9 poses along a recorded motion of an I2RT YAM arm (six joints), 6.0 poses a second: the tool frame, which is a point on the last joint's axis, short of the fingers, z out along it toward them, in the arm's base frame.
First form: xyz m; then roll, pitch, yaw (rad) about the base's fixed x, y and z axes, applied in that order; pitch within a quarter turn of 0, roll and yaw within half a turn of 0.
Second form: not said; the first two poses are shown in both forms.
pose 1, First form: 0.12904, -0.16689, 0.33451, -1.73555, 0.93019, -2.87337
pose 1, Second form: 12.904, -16.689, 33.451, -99.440, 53.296, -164.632
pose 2, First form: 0.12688, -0.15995, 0.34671, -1.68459, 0.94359, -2.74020
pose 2, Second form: 12.688, -15.995, 34.671, -96.520, 54.064, -157.002
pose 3, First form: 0.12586, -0.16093, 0.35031, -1.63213, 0.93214, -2.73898
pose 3, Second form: 12.586, -16.093, 35.031, -93.514, 53.408, -156.932
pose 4, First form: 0.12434, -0.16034, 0.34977, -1.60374, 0.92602, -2.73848
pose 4, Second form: 12.434, -16.034, 34.977, -91.888, 53.057, -156.903
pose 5, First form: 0.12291, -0.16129, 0.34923, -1.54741, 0.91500, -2.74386
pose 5, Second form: 12.291, -16.129, 34.923, -88.660, 52.426, -157.212
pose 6, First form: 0.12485, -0.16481, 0.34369, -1.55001, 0.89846, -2.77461
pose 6, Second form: 12.485, -16.481, 34.369, -88.809, 51.478, -158.973
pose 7, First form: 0.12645, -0.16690, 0.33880, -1.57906, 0.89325, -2.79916
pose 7, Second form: 12.645, -16.690, 33.880, -90.473, 51.179, -160.380
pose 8, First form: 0.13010, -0.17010, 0.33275, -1.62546, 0.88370, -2.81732
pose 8, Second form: 13.010, -17.010, 33.275, -93.132, 50.632, -161.421
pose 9, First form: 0.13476, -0.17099, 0.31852, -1.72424, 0.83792, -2.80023
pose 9, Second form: 13.476, -17.099, 31.852, -98.792, 48.009, -160.441
